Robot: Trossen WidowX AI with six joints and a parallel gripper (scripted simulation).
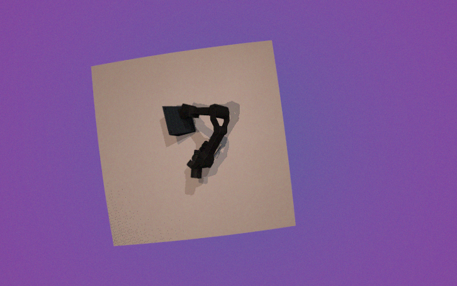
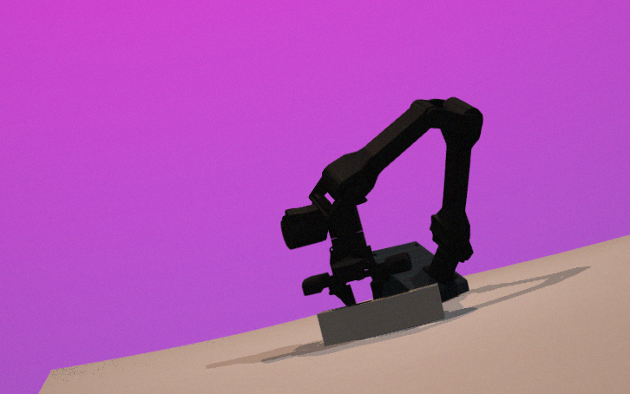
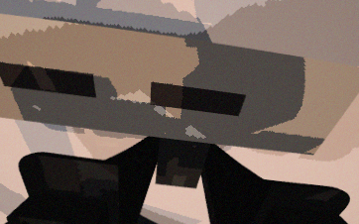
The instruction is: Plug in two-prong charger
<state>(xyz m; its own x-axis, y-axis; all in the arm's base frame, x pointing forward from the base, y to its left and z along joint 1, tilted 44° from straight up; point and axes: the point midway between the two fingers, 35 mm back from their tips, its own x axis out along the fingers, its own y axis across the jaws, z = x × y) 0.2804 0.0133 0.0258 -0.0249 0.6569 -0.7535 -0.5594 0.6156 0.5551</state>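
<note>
Now: gripper tip 1 cm to the right of the two-prong charger, 1 cm below it and 1 cm short of it.
</note>
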